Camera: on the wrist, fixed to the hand. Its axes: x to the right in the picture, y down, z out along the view.
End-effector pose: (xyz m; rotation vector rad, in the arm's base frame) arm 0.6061 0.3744 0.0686 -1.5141 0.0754 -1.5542
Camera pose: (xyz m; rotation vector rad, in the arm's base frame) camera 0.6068 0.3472 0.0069 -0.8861 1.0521 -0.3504
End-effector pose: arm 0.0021 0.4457 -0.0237 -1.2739 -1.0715 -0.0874
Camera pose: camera 0.0349 0.4278 -0.0798 -1.7992 0.1863 0.9613
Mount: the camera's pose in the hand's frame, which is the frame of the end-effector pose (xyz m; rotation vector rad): -0.0292 0.0536 -0.0286 -0.0501 0.0964 1.5260
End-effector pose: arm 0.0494 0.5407 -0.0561 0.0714 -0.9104 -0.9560
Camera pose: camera 0.0981 0.5851 -0.0701 -0.5527 -0.5874 0.4495
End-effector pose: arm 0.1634 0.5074 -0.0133 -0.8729 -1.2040 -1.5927
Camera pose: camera 0.2233 0.4823 -0.0312 -1.2394 -0.1573 -0.3745
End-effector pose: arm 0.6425 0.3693 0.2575 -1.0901 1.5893 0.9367
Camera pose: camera 0.5878 0.3655 0.2966 0.3059 2.4190 1.8452
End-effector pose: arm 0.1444 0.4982 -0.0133 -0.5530 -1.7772 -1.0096
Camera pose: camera 0.2113 0.5061 -0.0141 -1.4950 -0.7666 0.0272
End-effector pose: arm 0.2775 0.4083 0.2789 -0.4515 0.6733 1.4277
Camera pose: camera 0.2199 0.3736 0.2830 0.0581 1.1400 2.8527
